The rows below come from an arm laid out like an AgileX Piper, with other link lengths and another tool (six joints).
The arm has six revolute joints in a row. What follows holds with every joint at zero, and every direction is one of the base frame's.
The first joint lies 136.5 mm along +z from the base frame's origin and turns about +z.
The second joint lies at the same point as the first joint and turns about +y.
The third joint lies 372.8 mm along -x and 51 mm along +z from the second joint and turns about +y.
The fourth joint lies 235.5 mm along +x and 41.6 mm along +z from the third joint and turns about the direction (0.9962, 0, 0.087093).
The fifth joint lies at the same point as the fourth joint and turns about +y.
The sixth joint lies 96.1 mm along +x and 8.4 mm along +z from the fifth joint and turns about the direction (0.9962, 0, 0.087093).
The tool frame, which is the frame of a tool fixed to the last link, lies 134.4 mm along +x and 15 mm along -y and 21.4 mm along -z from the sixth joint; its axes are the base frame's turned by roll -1.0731, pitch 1.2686 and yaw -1.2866 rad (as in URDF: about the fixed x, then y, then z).
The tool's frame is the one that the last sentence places.
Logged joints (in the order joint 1, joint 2, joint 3, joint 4, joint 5, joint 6), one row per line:
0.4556 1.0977 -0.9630 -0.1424 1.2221 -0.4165
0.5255 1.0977 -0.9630 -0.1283 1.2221 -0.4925
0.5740 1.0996 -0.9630 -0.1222 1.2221 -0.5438
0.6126 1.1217 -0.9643 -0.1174 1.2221 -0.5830
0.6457 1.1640 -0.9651 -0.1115 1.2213 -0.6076
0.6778 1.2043 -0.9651 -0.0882 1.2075 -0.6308
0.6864 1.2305 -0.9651 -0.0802 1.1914 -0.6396
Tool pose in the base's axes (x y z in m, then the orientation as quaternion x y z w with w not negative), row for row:
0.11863 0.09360 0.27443 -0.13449 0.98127 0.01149 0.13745
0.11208 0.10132 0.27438 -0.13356 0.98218 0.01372 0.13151
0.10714 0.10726 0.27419 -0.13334 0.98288 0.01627 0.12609
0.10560 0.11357 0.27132 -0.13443 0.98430 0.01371 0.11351
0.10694 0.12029 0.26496 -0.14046 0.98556 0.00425 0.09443
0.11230 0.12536 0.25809 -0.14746 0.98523 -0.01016 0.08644
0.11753 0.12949 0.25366 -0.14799 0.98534 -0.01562 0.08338
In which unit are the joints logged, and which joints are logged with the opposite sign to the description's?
The joints are logged in radians. Opposite sign: joint 4, joint 6.
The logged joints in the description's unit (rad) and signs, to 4 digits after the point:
0.4556 1.0977 -0.9630 0.1424 1.2221 0.4165
0.5255 1.0977 -0.9630 0.1283 1.2221 0.4925
0.5740 1.0996 -0.9630 0.1222 1.2221 0.5438
0.6126 1.1217 -0.9643 0.1174 1.2221 0.5830
0.6457 1.1640 -0.9651 0.1115 1.2213 0.6076
0.6778 1.2043 -0.9651 0.0882 1.2075 0.6308
0.6864 1.2305 -0.9651 0.0802 1.1914 0.6396

